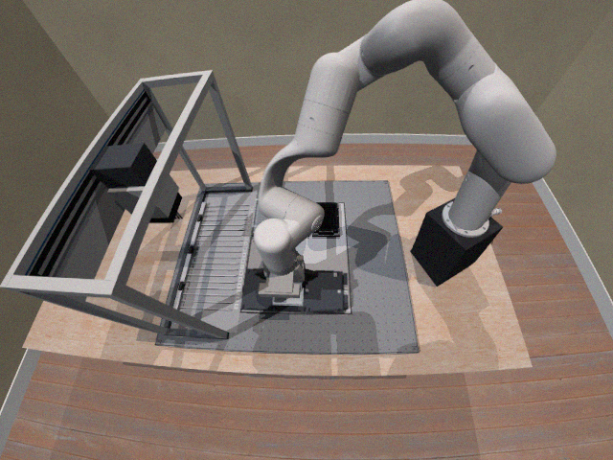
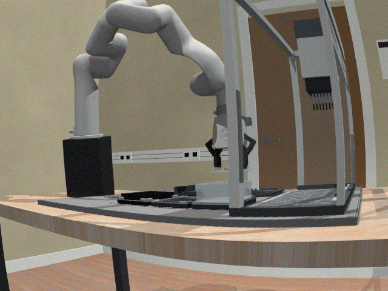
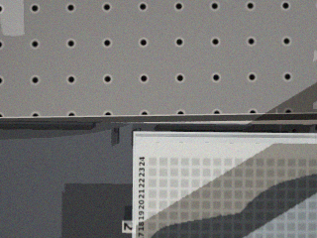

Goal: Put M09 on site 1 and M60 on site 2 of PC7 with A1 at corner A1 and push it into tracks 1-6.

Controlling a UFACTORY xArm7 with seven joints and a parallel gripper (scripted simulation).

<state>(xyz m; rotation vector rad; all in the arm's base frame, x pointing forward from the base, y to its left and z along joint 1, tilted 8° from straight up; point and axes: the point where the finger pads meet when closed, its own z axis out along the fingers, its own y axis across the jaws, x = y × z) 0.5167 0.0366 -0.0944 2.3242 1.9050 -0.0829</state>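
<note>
Right now the dark carrier PC7 is 80 mm below my hand. Also, from my hand: 384-well plate M60: 10 mm below; nest S2: 50 mm behind, 260 mm to the right, 90 mm below; deep-well block M09: 60 mm ahead, 280 mm to the right, 60 mm below.
</note>
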